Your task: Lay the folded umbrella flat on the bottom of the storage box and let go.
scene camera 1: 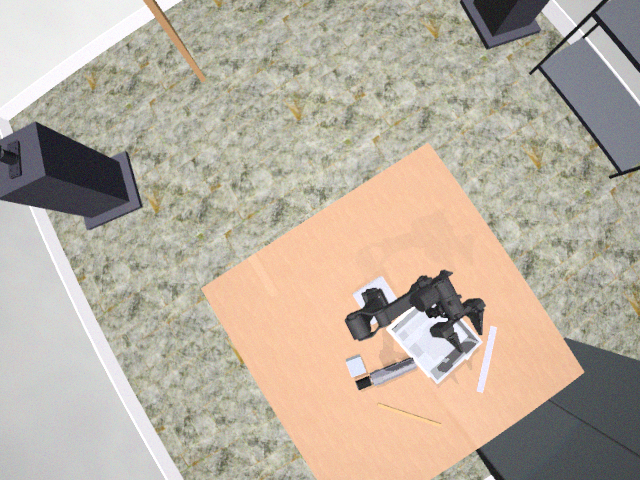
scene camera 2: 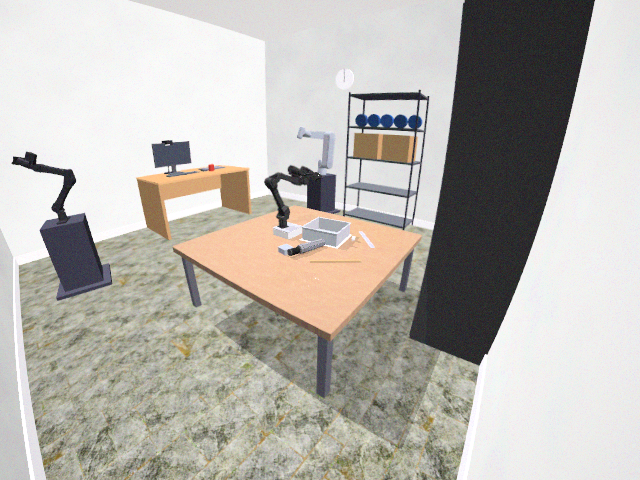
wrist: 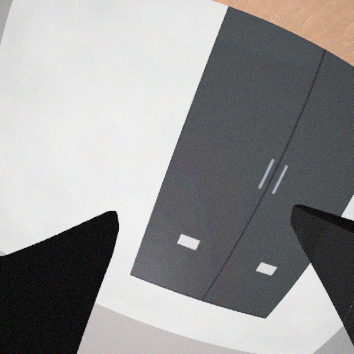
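Pixels of known places: gripper, fingertip midpoint: [scene camera 1: 471, 343] [scene camera 2: 318, 175] [wrist: 206, 217]; arm's base at its link origin: [scene camera 1: 370, 297] [scene camera 2: 283, 226].
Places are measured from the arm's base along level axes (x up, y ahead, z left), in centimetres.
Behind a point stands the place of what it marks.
Observation:
The folded umbrella [scene camera 1: 392, 372] {y 33.4, x -0.3, z -2.8 cm} [scene camera 2: 311, 246] {y 36.6, x -1.9, z -4.1 cm}, grey with a black handle, lies on the table outside the storage box. Its grey end is close to the box; whether they touch I cannot tell. The storage box [scene camera 1: 421, 341] {y 27.5, x -5.3, z 14.8 cm} [scene camera 2: 316, 236] {y 28.0, x -1.0, z 7.8 cm} is pale grey, open at the top and upright. My gripper [scene camera 1: 470, 342] {y 16.7, x 37.8, z 19.3 cm} [wrist: 206, 217] {y 16.7, x 37.8, z 19.3 cm} is open and empty, held high in the air. In the overhead scene view it overlaps the box's right side. The umbrella and the box do not show in the wrist view.
On the table [scene camera 1: 310, 289] {y -12.1, x -5.6, z -23.8 cm} [scene camera 2: 248, 263] {y 25.0, x -5.7, z -42.4 cm}, a light blue block [scene camera 1: 355, 365] {y 25.7, x -2.0, z -16.7 cm} [scene camera 2: 284, 249] {y 29.1, x -2.1, z -19.5 cm} sits near the umbrella's handle. A thin yellow stick [scene camera 1: 409, 414] {y 55.6, x -4.6, z -2.2 cm} [scene camera 2: 335, 261] {y 56.5, x -5.0, z -2.8 cm} and a white strip [scene camera 1: 486, 359] {y 46.2, x -5.5, z 39.5 cm} [scene camera 2: 366, 239] {y 46.9, x -5.5, z 39.1 cm} lie near the box. A dark cabinet [scene camera 1: 568, 403] [wrist: 240, 150] stands beyond the table edge.

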